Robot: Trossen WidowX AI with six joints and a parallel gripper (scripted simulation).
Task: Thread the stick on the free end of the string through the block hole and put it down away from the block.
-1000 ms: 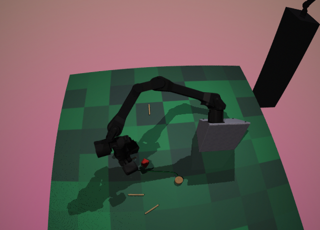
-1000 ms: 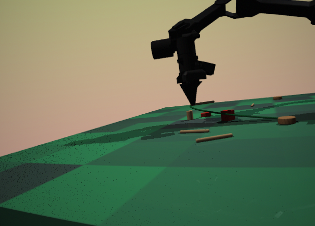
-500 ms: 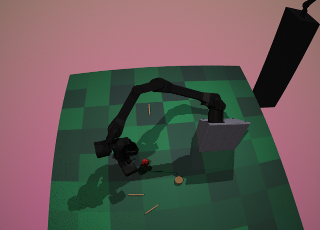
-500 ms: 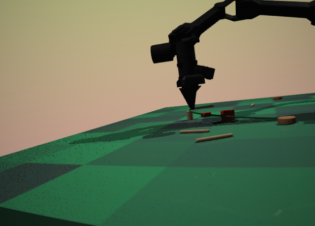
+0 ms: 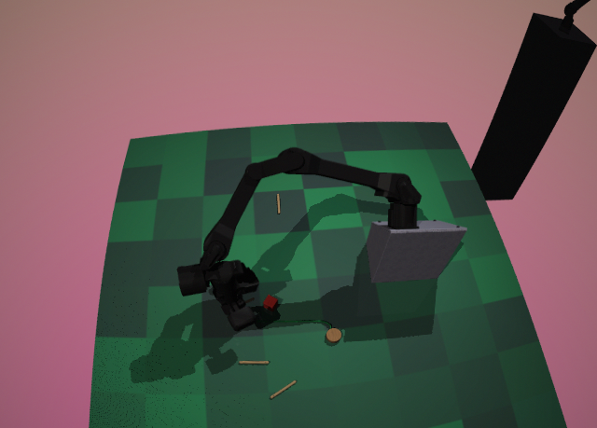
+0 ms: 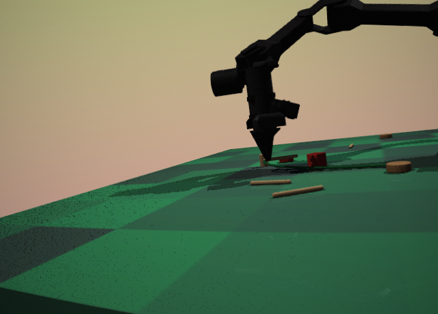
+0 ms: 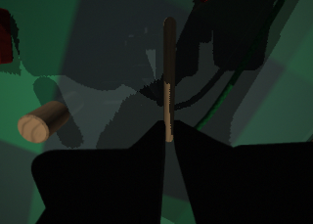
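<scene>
Now: gripper tip 1 cm to the left of the thin wooden stick and 1 cm past it. The rest, counted from my gripper tip: wooden peg: 8 cm to the right, 4 cm ahead, 1 cm below; then round wooden button: 26 cm behind, 8 cm to the left, 2 cm below; then flat red piece: 14 cm to the right, 2 cm below.
</scene>
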